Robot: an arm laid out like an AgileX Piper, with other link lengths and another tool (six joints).
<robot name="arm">
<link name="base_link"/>
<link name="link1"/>
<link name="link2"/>
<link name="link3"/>
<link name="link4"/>
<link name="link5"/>
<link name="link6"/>
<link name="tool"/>
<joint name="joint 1" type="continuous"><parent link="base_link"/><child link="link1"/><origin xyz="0 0 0.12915"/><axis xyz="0 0 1"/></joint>
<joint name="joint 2" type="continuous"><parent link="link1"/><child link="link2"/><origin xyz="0 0 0"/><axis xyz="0 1 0"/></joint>
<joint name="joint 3" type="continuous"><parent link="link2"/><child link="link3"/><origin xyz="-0.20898 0 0.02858"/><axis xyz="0 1 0"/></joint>
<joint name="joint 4" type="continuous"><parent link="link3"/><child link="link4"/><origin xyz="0.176 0 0.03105"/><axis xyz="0.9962 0 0.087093"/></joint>
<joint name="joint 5" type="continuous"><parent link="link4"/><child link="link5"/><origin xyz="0 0 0"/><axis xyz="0 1 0"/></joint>
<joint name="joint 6" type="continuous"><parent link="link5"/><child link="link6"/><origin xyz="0.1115 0 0.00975"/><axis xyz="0.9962 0 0.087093"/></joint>
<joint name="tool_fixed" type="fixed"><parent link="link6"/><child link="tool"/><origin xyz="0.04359 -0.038 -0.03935" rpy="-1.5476 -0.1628 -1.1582"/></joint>
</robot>
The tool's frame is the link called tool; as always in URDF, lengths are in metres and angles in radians. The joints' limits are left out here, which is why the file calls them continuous.
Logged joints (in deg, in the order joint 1, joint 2, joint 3, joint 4, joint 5, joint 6), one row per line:
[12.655, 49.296, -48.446, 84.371, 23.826, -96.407]
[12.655, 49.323, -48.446, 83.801, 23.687, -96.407]
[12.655, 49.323, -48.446, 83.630, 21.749, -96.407]
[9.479, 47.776, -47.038, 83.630, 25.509, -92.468]
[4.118, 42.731, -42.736, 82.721, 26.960, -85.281]
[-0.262, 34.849, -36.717, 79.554, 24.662, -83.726]
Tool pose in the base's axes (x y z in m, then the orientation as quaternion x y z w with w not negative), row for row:
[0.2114, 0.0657, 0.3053, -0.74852, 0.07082, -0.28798, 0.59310]
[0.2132, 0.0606, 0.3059, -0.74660, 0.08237, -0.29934, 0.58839]
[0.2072, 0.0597, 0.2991, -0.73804, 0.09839, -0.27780, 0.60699]
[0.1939, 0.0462, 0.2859, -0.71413, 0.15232, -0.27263, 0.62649]
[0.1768, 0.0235, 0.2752, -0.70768, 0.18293, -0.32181, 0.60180]
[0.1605, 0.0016, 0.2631, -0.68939, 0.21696, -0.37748, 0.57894]
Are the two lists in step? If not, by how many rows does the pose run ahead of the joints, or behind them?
The pose runs 1 row ahead of the joints: the pose in row i belongs to the joints in row i + 1.
